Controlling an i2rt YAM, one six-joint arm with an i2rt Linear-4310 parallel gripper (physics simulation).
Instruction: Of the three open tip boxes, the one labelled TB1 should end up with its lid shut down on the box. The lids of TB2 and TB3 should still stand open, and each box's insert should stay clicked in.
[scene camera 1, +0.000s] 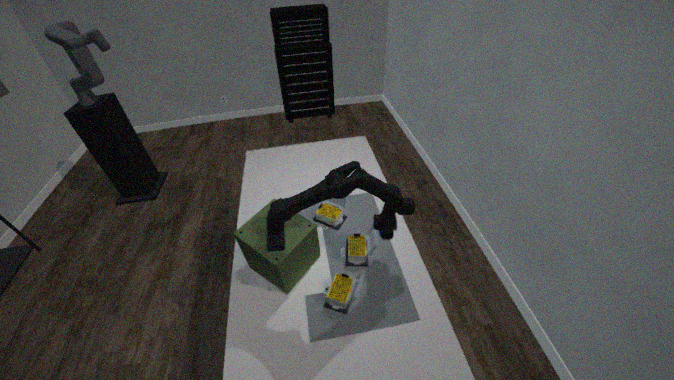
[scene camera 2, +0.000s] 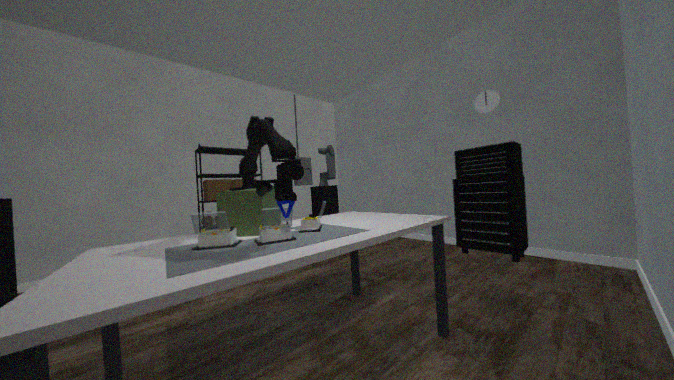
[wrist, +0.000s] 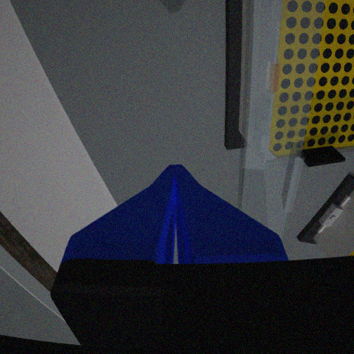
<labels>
same spot on grey mat: (scene camera 1: 384, 300) = (scene camera 2: 206, 258)
</labels>
